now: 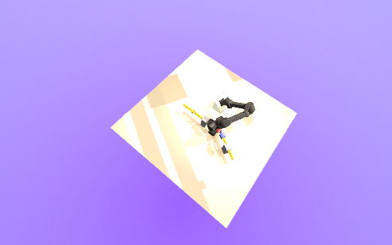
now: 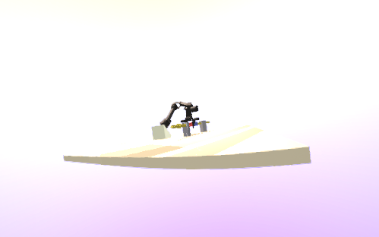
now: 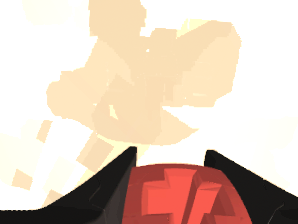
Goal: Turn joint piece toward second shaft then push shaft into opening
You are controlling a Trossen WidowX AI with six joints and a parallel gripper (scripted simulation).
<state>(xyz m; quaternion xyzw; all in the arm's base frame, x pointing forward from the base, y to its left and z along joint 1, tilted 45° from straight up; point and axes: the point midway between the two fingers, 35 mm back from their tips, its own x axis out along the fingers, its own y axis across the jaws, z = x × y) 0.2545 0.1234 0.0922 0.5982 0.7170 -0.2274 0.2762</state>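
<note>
Right now my gripper tip is 4 cm below the red joint piece and 1 cm to the right of it.
</note>
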